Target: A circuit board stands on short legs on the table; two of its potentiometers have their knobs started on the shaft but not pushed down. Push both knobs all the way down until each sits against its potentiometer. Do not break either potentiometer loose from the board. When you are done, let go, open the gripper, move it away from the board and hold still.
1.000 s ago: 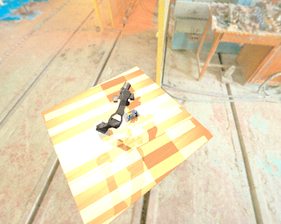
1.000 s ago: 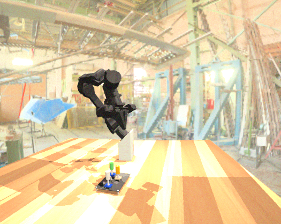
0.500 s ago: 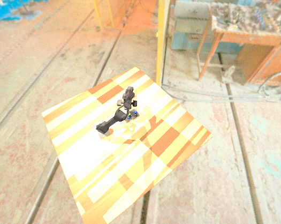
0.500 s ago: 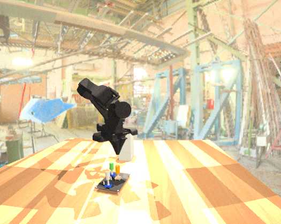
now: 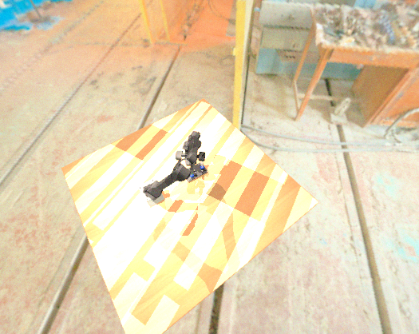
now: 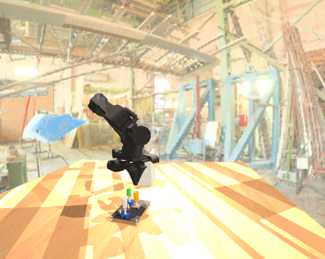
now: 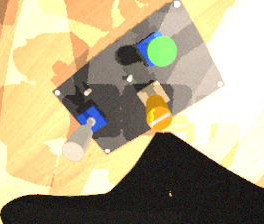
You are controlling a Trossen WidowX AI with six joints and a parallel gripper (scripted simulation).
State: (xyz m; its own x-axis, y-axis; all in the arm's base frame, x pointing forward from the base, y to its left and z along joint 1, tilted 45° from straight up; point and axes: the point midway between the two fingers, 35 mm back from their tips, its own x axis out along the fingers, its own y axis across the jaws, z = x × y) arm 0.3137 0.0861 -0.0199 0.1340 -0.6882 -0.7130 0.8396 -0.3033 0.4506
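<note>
My gripper tip is now 4 cm above the orange knob.
</note>
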